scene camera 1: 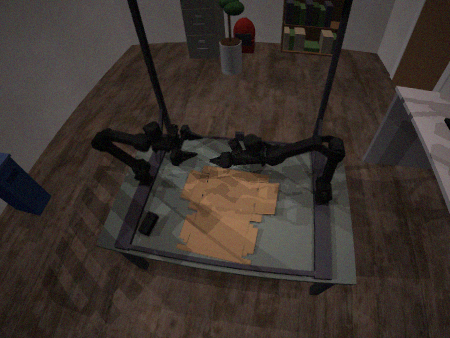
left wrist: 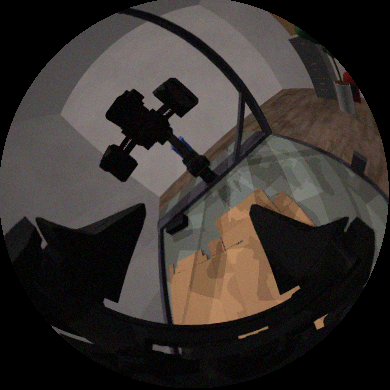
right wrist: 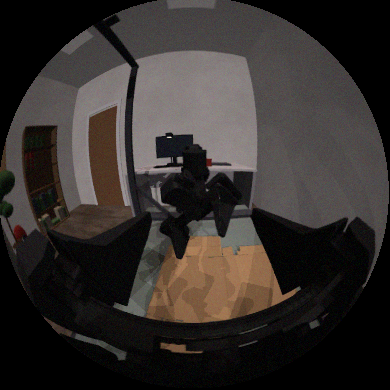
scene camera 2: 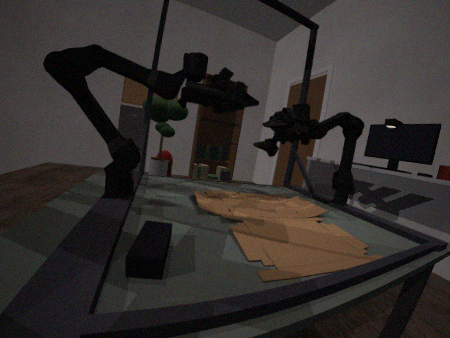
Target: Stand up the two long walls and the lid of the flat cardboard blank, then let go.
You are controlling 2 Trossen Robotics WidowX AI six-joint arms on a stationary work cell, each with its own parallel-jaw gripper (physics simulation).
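Where they show: left gripper, between the fingertips: (scene camera 1: pixel 213 159) (left wrist: pixel 199 209) (right wrist: pixel 197 249) (scene camera 2: pixel 258 135); right gripper, between the fingertips: (scene camera 1: pixel 200 145) (left wrist: pixel 124 131) (right wrist: pixel 202 215) (scene camera 2: pixel 251 105); left arm's base, origin of its link: (scene camera 1: pixel 321 199) (scene camera 2: pixel 339 203); right arm's base, origin of its link: (scene camera 1: pixel 146 180) (left wrist: pixel 209 177) (scene camera 2: pixel 118 195).
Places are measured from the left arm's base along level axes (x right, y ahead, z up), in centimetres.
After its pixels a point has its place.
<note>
The tan cardboard blank (scene camera 1: pixel 227 200) @[x -4.8, y 46.4, z -1.8 cm] (scene camera 2: pixel 300 247) @[x -26.1, y 51.2, z -1.4 cm] (left wrist: pixel 215 295) @[x -15.3, y 48.3, z -0.8 cm] (right wrist: pixel 215 282) @[x -6.0, y 45.3, z -1.7 cm] lies spread out on the table, low all over; no wall or lid stands upright. Its far-left edge looks slightly raised in scene camera 2. My left gripper (scene camera 1: pixel 220 153) (scene camera 2: pixel 260 134) @[x 0.2, y 51.8, z 22.8 cm] (left wrist: pixel 199 209) @[x 0.2, y 51.8, z 22.8 cm] (right wrist: pixel 197 249) @[x 0.2, y 51.8, z 22.8 cm] is open and empty, rolled to a slant, in the air above the blank's far side. My right gripper (scene camera 1: pixel 197 145) @[x 0.0, y 56.3, z 31.6 cm] (scene camera 2: pixel 253 102) @[x 0.0, y 56.3, z 31.6 cm] (left wrist: pixel 124 131) @[x 0.0, y 56.3, z 31.6 cm] is open and empty, high above the table at the blank's far left, facing the left gripper. The dark fingers partly cover the blank in both wrist views.
A black block (scene camera 1: pixel 148 223) @[x -24.5, y 80.9, z 1.5 cm] (scene camera 2: pixel 149 250) @[x -27.7, y 82.2, z 1.5 cm] (left wrist: pixel 177 224) @[x -21.9, y 79.1, z 1.3 cm] lies on the table at the near left in the scene views, apart from the blank. A dark frame rail (scene camera 1: pixel 215 262) @[x -37.0, y 46.1, z 0.1 cm] (scene camera 2: pixel 240 302) @[x -37.0, y 71.8, z 0.1 cm] runs along the near table edge. Upright frame posts (scene camera 1: pixel 150 65) @[x 34.5, y 87.5, z 48.9 cm] (scene camera 2: pixel 305 75) @[x 36.3, y 4.0, z 69.2 cm] stand at the far corners.
</note>
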